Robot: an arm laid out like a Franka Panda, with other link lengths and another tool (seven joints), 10 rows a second.
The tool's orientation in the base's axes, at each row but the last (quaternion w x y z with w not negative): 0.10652, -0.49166, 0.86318, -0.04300; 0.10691, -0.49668, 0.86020, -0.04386; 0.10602, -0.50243, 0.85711, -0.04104; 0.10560, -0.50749, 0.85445, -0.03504; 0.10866, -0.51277, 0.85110, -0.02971; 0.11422, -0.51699, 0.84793, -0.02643; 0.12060, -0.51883, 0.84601, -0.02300; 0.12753, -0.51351, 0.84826, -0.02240
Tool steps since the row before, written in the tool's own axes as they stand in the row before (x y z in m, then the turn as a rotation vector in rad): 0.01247, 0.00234, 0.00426, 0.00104, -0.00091, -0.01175; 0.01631, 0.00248, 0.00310, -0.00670, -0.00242, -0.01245; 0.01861, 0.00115, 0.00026, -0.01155, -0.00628, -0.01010; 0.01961, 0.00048, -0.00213, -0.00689, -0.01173, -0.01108; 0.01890, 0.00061, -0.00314, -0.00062, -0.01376, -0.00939; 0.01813, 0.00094, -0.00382, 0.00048, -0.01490, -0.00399; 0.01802, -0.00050, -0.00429, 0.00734, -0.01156, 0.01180; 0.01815, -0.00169, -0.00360, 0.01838, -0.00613, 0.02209
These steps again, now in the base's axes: -0.00716, -0.00937, -0.00633, -0.00241, -0.00172, 0.01146; -0.00928, -0.01275, -0.00576, 0.00245, 0.00419, 0.01350; -0.00972, -0.01562, -0.00307, 0.00856, 0.00659, 0.01257; -0.00994, -0.01702, -0.00084, 0.01088, -0.00016, 0.01376; -0.00972, -0.01652, 0.00004, 0.01018, -0.00653, 0.01148; -0.00963, -0.01585, 0.00055, 0.01188, -0.00763, 0.00623; -0.00834, -0.01652, 0.00100, 0.00960, -0.01079, -0.01087; -0.00739, -0.01705, 0.00026, 0.00250, -0.01695, -0.02387
